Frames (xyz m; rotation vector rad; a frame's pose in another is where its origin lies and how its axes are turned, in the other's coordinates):
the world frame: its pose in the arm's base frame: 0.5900 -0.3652 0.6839 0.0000 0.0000 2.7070
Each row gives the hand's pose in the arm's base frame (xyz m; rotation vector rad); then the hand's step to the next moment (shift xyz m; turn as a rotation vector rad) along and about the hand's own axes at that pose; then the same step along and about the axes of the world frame.
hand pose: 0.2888 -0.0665 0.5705 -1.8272 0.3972 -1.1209
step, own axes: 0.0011 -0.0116 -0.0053 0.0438 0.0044 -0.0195
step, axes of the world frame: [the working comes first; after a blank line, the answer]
step, axes of the arm's base frame: -0.0059 0.0024 0.0111 0.0080 -0.0418 0.0225

0.0064 0.0003 0.0111 -0.0248 0.0346 0.0225
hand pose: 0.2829 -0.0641 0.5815 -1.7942 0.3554 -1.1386
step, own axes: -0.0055 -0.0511 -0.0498 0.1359 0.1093 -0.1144
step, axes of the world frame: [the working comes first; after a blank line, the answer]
step, axes of the arm's base frame: -0.0554 0.0017 0.0453 0.0024 -0.2085 -0.0032

0.0510 0.0217 0.0453 -0.0899 0.1882 -0.0032
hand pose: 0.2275 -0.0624 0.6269 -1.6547 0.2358 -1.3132
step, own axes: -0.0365 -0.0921 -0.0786 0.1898 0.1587 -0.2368
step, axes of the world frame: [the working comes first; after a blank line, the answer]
step, axes of the arm's base frame: -0.1159 0.0270 0.0428 -0.0582 -0.3372 -0.0134

0.1165 0.0243 0.0428 -0.0892 0.3304 -0.0134
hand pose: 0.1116 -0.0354 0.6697 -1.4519 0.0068 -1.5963
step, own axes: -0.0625 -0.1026 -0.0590 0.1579 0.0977 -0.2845
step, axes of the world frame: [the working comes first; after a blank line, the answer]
step, axes of the arm's base frame: -0.1180 0.0627 -0.0078 -0.1373 -0.3102 -0.0177

0.1334 -0.0072 -0.0078 -0.0061 0.3392 -0.0177
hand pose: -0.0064 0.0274 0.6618 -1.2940 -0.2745 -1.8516
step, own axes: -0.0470 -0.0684 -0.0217 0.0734 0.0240 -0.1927
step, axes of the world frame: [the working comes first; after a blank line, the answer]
step, axes of the arm's base frame: -0.0593 0.0536 -0.0312 -0.1201 -0.1668 -0.0292

0.0763 -0.0236 -0.0312 0.0387 0.2019 -0.0292
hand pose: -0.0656 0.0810 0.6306 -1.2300 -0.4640 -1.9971
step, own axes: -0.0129 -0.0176 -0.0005 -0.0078 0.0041 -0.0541
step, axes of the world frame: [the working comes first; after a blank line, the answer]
step, axes of the arm's base frame: -0.0099 0.0165 -0.0103 -0.0279 -0.0338 -0.0329

0.0159 -0.0108 -0.0103 0.0111 0.0424 -0.0329
